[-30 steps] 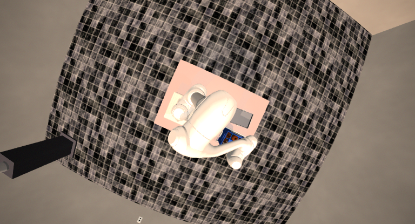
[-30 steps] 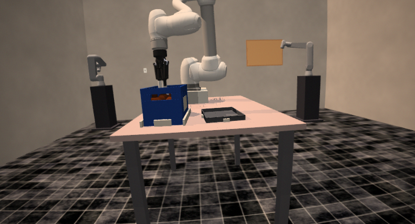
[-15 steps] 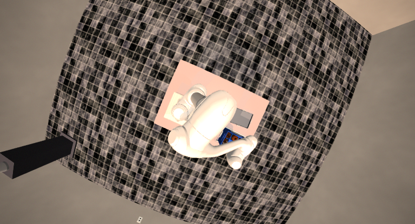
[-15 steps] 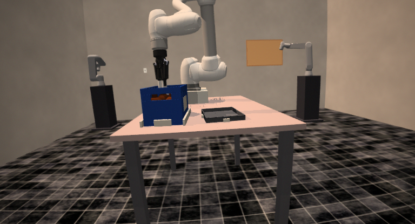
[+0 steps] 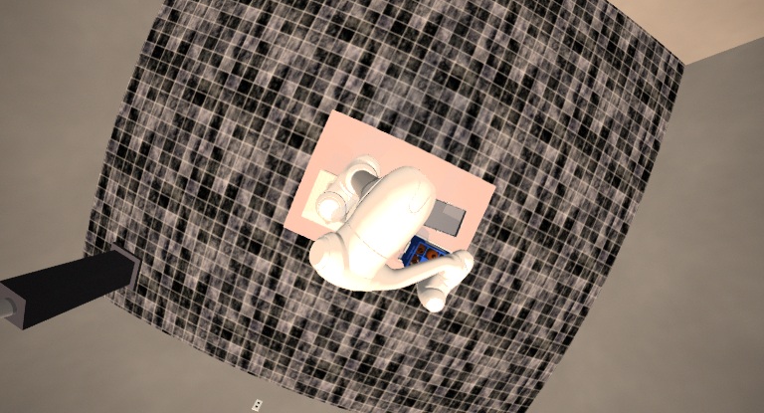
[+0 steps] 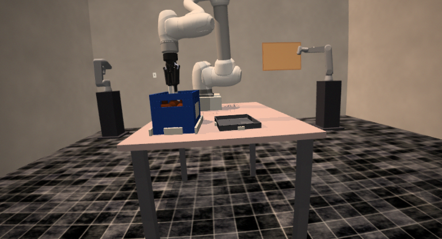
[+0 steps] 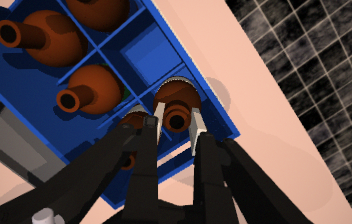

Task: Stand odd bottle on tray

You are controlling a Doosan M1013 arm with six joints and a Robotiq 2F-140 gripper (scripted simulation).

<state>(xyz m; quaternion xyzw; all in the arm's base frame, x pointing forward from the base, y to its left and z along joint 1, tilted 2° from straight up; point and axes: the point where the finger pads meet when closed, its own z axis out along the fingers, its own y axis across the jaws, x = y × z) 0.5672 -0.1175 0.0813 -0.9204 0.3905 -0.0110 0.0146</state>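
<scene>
The bottle lies 90 mm below my hand and 80 mm to the left of it. From my hand the other things lie so: dark tray 320 mm to the left, 160 mm below, 80 mm ahead; blue crate 90 mm below, 90 mm ahead, 40 mm to the left.
</scene>
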